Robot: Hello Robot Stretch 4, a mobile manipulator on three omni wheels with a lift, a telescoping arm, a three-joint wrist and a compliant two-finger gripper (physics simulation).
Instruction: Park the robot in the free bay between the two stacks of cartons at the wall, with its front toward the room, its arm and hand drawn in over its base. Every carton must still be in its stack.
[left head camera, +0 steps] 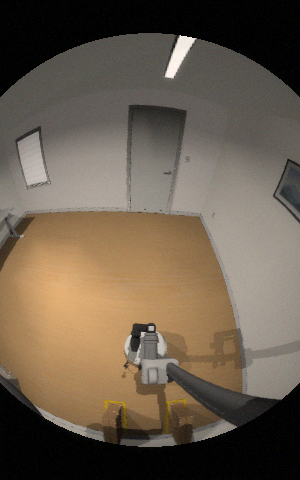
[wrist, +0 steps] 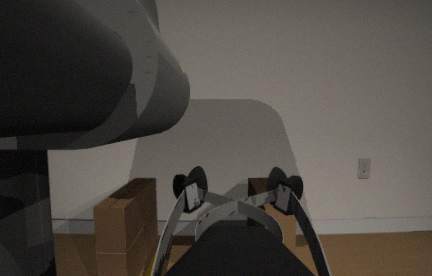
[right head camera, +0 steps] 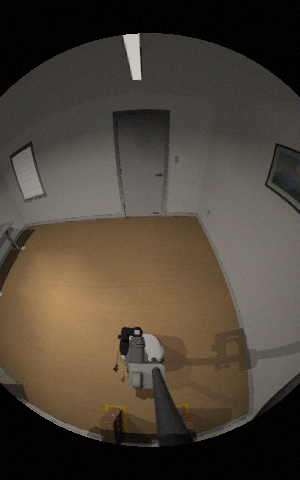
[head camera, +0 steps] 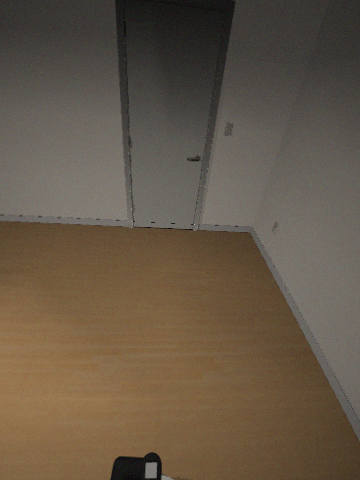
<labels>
The same spot on a door: (left head camera: 154,133) is (head camera: 170,76).
</labels>
